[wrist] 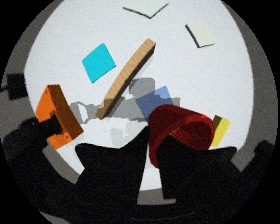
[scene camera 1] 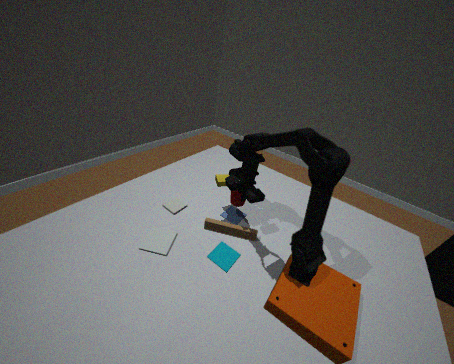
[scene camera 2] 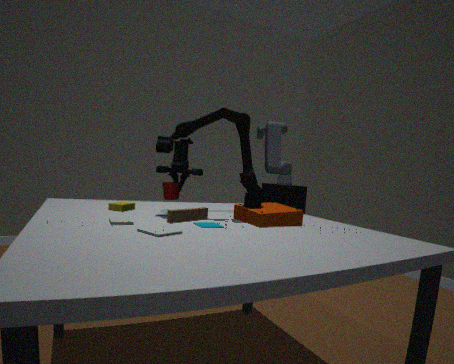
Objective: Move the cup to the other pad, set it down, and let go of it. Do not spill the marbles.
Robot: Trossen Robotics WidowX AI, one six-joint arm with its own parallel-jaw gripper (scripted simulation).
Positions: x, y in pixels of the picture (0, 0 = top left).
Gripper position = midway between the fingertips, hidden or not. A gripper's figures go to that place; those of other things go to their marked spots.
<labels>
My gripper (wrist: 151, 129): 10 cm from the lens. A red cup (wrist: 196, 130) is 11 cm from the lens. A cyan pad (wrist: 98, 62): 24 cm from the lens. A wooden block (wrist: 139, 58): 16 cm from the lens. The marked spots on the red cup and the cyan pad are 26 cm apart.
</labels>
